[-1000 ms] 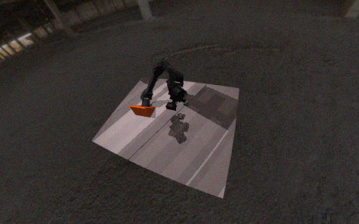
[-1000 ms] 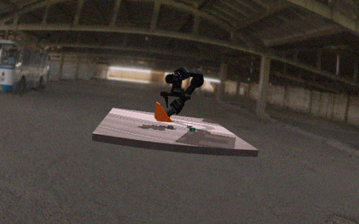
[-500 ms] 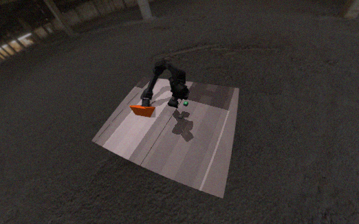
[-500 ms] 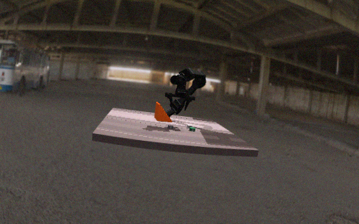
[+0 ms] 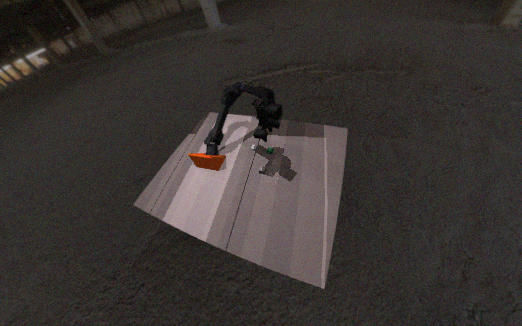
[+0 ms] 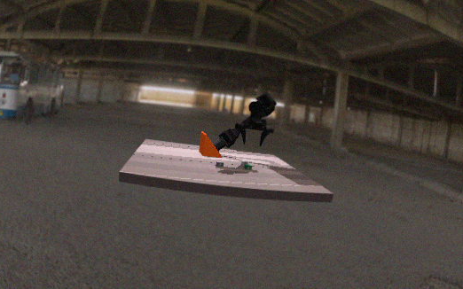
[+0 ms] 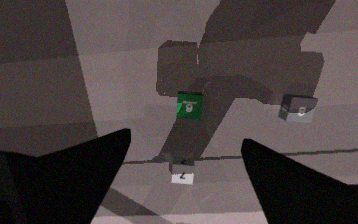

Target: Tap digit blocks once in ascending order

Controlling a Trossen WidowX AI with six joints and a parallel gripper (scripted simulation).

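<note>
The green block lies 110 mm below my gripper tip. From my gripper tip the other things lie so: white block 110 mm behind, 110 mm below; grey block 150 mm to the right, 110 mm below.
</note>
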